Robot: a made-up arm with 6 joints.
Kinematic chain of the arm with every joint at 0, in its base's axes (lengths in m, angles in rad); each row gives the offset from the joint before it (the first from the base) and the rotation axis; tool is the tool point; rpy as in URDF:
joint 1: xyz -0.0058 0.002 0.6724 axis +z
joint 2: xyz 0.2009 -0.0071 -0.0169 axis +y
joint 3: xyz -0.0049 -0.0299 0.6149 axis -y
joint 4: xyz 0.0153 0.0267 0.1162 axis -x
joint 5: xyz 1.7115 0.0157 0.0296 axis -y
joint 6: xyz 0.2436 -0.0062 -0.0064 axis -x
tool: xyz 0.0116 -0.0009 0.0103 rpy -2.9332 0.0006 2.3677
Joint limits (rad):
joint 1: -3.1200..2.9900
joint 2: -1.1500..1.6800
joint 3: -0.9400..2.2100
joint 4: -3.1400..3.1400
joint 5: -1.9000..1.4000
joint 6: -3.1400..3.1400
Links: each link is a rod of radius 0.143 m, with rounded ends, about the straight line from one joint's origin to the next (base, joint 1, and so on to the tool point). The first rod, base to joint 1, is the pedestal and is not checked.
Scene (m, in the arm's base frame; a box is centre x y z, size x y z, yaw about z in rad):
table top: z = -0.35
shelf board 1: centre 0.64 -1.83 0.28 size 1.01 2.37 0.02 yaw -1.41
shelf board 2: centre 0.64 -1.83 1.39 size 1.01 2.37 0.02 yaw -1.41
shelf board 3: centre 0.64 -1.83 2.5 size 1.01 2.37 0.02 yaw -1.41
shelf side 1: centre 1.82 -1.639 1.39 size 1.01 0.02 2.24 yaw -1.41
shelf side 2: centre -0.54 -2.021 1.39 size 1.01 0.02 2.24 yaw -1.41
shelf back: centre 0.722 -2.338 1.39 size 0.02 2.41 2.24 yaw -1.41
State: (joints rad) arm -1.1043 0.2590 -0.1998 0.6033 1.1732 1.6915
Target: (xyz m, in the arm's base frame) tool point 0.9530 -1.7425 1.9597
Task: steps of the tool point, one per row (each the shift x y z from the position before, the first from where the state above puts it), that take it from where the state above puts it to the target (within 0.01 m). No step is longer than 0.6 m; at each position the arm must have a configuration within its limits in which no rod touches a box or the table.
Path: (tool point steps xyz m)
1: 0.1177 0.2339 0.1621
2: 0.0747 0.2476 0.1197
3: 0.0359 0.2458 0.0778
4: 0.0055 0.2316 0.0388
5: 0.1098 0.1006 0.3558
6: 0.0649 0.1335 0.3358
7: 0.0143 0.1538 0.3062
8: -0.0385 0.1607 0.2688
9: -0.0066 -0.4866 -0.1237
10: -0.1757 -0.4913 -0.1447
11: -0.3431 -0.4340 -0.1646

